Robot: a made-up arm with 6 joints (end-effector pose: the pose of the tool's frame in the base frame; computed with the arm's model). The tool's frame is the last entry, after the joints. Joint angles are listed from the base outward.
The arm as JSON. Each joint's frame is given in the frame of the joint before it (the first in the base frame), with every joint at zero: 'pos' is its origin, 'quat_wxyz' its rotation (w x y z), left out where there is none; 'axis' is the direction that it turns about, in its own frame. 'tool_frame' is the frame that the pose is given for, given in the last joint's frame.
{
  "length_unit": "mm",
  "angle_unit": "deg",
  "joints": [
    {
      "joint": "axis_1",
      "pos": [
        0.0,
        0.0,
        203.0
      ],
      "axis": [
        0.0,
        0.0,
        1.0
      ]
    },
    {
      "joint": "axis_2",
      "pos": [
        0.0,
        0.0,
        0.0
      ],
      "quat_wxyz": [
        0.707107,
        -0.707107,
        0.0,
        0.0
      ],
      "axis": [
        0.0,
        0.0,
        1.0
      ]
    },
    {
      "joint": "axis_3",
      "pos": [
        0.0,
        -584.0,
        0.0
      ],
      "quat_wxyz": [
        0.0,
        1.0,
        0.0,
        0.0
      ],
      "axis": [
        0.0,
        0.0,
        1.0
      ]
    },
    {
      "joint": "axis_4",
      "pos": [
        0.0,
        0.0,
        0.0
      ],
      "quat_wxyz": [
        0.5,
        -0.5,
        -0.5,
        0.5
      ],
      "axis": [
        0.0,
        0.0,
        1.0
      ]
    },
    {
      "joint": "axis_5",
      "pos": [
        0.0,
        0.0,
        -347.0
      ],
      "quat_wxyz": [
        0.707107,
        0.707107,
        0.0,
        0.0
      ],
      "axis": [
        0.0,
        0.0,
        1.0
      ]
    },
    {
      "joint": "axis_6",
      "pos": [
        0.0,
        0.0,
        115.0
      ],
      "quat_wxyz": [
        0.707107,
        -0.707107,
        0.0,
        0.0
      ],
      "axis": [
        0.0,
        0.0,
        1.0
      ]
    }
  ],
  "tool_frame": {
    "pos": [
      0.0,
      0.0,
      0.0
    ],
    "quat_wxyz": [
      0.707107,
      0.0,
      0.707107,
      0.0
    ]
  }
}
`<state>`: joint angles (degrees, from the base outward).
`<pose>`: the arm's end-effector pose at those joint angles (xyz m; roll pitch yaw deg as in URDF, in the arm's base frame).
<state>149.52 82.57 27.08 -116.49 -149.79 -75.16</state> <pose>-0.6214 0.3062 -0.0657 -173.68 -57.06 -86.40</pose>
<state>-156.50 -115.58 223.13 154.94 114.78 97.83</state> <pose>0.2119 -0.0215 -0.1298 -127.84 37.89 -5.66</pose>
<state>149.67 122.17 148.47 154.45 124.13 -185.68</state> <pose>-0.7286 0.3061 0.0903 108.37 66.65 -94.59</pose>
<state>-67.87 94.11 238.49 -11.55 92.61 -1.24</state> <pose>0.0139 -0.3332 0.3820 -162.15 55.30 132.70</pose>
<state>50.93 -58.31 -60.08 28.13 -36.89 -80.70</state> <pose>-0.0148 -0.1791 0.5533 46.23 33.63 31.06</pose>
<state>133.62 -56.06 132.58 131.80 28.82 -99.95</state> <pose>0.5065 -0.6427 0.3922 148.55 -10.72 -67.83</pose>
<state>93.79 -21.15 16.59 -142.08 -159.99 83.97</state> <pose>-0.0976 0.1007 0.9042 -52.55 21.20 -99.25</pose>
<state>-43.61 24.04 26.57 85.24 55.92 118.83</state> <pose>0.4130 -0.4066 0.8662 151.74 -5.36 12.39</pose>
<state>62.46 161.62 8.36 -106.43 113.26 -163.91</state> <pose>-0.1099 -0.1405 -0.4088 94.02 -24.19 -12.56</pose>
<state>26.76 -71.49 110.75 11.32 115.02 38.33</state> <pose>-0.7525 -0.5058 0.3523 -14.77 60.61 48.01</pose>
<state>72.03 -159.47 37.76 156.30 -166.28 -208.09</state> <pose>-0.2614 -0.4646 -0.4908 5.44 -4.61 66.54</pose>
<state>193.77 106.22 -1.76 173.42 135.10 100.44</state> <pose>-0.4256 -0.2219 -0.2942 -95.99 -62.90 3.54</pose>
